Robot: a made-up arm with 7 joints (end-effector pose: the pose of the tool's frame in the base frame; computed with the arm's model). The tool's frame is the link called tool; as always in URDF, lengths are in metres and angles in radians. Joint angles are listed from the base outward.
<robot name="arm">
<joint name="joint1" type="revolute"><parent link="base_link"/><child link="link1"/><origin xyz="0.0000 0.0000 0.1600"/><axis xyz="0 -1 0"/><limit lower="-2.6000" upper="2.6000"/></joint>
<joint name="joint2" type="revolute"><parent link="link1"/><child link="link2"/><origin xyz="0.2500 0.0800 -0.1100"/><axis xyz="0 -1 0"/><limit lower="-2.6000" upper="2.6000"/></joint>
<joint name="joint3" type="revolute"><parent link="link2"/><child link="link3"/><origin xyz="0.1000 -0.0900 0.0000"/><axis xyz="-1 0 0"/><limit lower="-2.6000" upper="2.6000"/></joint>
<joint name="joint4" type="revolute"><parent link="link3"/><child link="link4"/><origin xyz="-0.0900 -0.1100 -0.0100"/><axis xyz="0 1 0"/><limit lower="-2.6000" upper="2.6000"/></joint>
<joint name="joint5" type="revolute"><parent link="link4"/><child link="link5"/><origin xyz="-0.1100 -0.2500 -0.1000"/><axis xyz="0 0 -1"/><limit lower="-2.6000" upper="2.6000"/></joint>
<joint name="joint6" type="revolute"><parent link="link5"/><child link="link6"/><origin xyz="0.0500 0.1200 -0.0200"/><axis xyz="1 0 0"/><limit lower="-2.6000" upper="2.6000"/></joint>
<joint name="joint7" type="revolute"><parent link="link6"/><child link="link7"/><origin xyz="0.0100 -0.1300 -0.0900"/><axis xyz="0 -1 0"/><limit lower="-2.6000" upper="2.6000"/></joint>
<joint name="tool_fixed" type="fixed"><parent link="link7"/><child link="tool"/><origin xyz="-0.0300 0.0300 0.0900"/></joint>
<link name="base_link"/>
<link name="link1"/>
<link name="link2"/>
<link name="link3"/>
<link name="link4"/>
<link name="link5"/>
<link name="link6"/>
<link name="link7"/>
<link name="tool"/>
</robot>
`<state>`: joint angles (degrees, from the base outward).
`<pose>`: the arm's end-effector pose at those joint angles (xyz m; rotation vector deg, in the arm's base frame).
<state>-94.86 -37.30 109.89 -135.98 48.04 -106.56 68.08</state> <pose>0.0409 0.0249 -0.3291 -6.21 -76.09 59.37</pose>
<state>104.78 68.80 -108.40 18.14 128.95 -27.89 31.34</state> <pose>0.1820 0.1766 0.7353 38.68 -74.18 8.85</pose>
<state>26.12 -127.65 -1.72 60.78 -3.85 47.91 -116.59</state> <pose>0.1414 -0.2250 0.4053 -50.53 -73.58 15.39</pose>
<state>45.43 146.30 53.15 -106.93 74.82 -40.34 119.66</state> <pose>0.0754 -0.3294 -0.0071 -19.17 -39.78 28.35</pose>
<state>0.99 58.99 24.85 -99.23 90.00 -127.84 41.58</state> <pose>0.1150 -0.3041 0.1550 -28.90 -68.24 -107.62</pose>
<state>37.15 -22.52 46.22 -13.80 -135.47 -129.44 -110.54</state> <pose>-0.0578 -0.2858 0.3392 -109.18 -72.50 -5.05</pose>
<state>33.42 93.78 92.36 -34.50 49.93 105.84 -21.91</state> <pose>-0.0908 -0.1624 0.1428 -40.53 -139.88 48.14</pose>
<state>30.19 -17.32 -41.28 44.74 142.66 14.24 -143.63</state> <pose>0.0444 -0.3235 -0.2568 -129.17 -88.24 57.94</pose>
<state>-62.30 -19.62 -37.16 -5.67 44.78 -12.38 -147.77</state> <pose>-0.4573 -0.2226 -0.1923 -53.01 -106.78 26.28</pose>
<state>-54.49 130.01 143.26 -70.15 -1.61 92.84 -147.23</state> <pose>0.0100 0.0158 0.1268 -48.18 94.06 -73.41</pose>
